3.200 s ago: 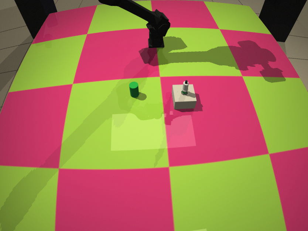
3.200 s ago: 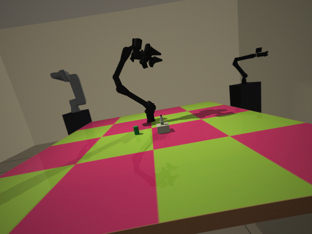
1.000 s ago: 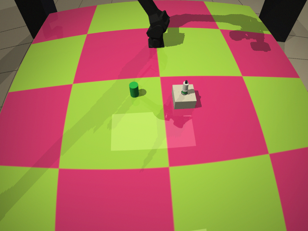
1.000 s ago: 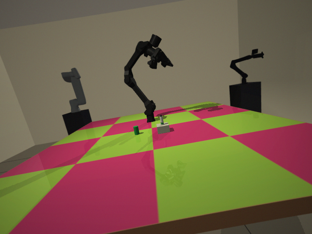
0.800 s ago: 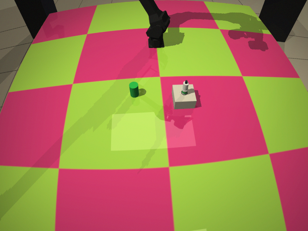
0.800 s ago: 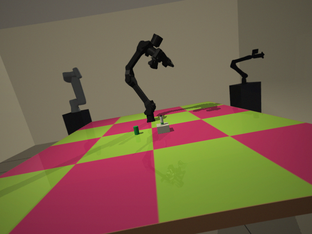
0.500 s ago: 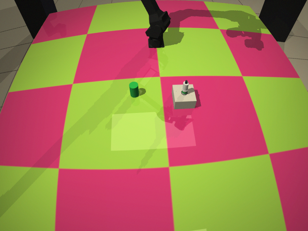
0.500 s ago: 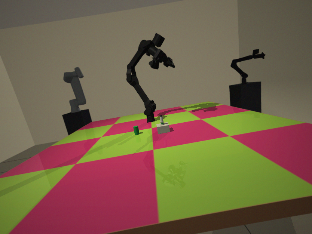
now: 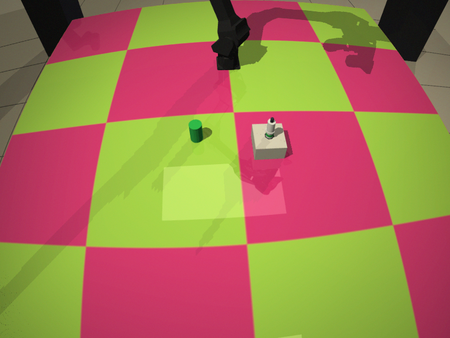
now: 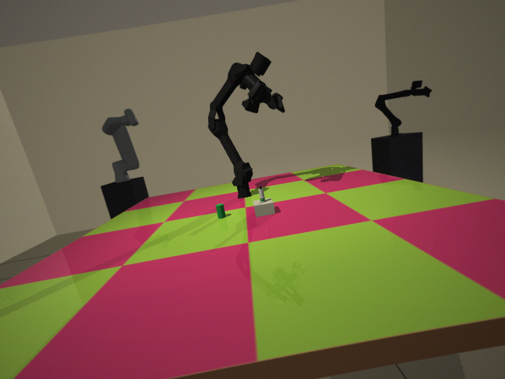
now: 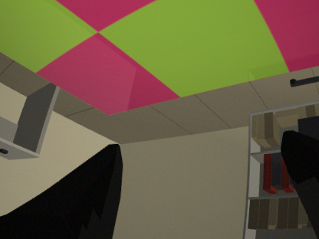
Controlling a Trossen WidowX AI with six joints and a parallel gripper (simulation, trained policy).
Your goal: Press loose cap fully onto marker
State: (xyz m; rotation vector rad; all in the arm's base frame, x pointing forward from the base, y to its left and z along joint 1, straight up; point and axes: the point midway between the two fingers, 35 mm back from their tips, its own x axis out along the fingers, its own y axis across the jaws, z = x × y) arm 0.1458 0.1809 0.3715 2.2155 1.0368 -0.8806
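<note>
My gripper tip is now 11 cm short of the green cap, 29 cm to the left of it and 32 cm above it. Round my gripper tip: holder block: 14 cm ahead, 13 cm to the right, 33 cm below.
</note>
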